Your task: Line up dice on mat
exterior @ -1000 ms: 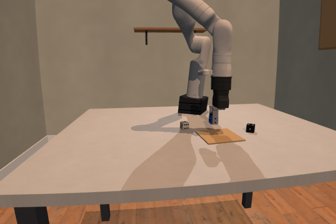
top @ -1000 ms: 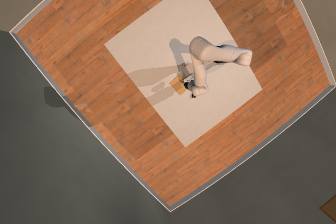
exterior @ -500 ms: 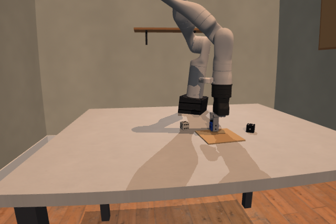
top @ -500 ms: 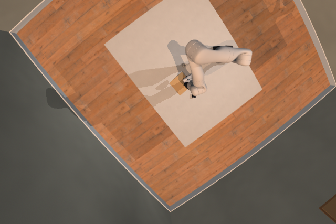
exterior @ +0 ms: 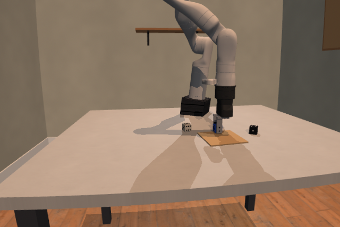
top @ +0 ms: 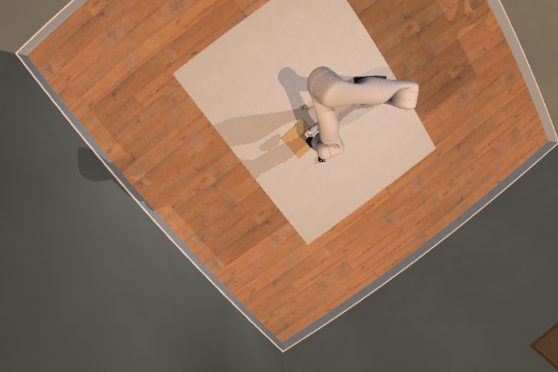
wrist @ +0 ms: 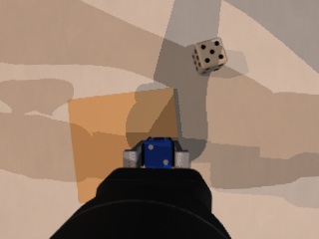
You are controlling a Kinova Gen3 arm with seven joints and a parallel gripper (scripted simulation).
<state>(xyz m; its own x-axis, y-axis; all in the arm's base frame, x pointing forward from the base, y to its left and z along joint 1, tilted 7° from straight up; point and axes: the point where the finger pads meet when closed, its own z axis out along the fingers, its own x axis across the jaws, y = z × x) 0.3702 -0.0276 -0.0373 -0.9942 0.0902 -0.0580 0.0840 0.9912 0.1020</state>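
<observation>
Now: the blue die right at my hand. The rest, counted from my hand: white die 7 cm behind, 11 cm to the right, 1 cm below; mat 5 cm ahead, 3 cm below.
</observation>
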